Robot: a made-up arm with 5 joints.
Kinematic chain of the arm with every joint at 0, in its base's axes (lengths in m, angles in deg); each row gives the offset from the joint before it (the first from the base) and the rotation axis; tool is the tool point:
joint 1: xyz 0 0 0.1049 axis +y
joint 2: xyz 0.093 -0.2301 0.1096 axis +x
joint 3: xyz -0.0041 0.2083 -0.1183 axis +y
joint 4: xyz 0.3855 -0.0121 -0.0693 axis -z
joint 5: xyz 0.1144 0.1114 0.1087 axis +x
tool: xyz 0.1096 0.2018 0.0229
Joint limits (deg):
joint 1: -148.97..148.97
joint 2: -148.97..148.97
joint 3: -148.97..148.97
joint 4: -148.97..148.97
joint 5: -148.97..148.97
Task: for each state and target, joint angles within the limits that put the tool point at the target. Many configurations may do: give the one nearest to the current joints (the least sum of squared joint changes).
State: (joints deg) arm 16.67 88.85 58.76 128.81 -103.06
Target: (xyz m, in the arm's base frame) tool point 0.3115 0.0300 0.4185
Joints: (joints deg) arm 23.98 137.16 44.87 137.88 -116.81
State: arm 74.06 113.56 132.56 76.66 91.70
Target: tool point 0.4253 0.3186 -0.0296
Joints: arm 90.36 122.02 112.30 85.43 99.11
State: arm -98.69 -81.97 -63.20 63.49 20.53
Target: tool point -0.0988 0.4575 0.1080
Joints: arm -103.71 -70.88 -85.93 46.64 15.84
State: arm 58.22 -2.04 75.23 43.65 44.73
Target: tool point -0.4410 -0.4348 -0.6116
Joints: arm 74.06 -37.23 60.18 40.04 18.03
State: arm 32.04 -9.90 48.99 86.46 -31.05
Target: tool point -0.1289 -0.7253 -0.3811
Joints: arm 42.71 -36.62 70.93 98.36 -37.45
